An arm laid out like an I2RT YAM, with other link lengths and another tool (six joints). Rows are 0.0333 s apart.
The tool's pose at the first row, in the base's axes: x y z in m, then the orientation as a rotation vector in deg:
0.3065 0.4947 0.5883 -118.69 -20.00 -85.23
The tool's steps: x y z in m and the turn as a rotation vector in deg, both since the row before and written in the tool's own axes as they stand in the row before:
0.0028 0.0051 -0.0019 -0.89 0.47 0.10
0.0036 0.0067 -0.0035 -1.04 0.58 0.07
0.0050 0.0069 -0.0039 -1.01 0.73 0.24
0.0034 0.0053 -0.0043 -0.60 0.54 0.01
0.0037 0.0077 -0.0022 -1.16 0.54 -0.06
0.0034 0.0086 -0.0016 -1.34 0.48 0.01
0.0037 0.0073 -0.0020 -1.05 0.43 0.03
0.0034 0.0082 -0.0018 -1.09 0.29 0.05
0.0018 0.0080 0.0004 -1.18 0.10 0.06
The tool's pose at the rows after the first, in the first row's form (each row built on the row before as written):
0.3086 0.4892 0.5899 -118.99 -19.11 -86.05
0.3104 0.4813 0.5921 -119.31 -18.10 -87.06
0.3123 0.4728 0.5957 -119.45 -16.86 -88.11
0.3124 0.4656 0.5983 -119.46 -16.22 -88.91
0.3153 0.4575 0.6001 -119.90 -15.25 -90.00
0.3188 0.4489 0.6012 -120.51 -14.08 -91.07
0.3213 0.4411 0.6031 -120.93 -13.11 -91.95
0.3241 0.4326 0.6045 -121.49 -12.13 -92.69
0.3281 0.4255 0.6040 -122.27 -11.12 -93.27

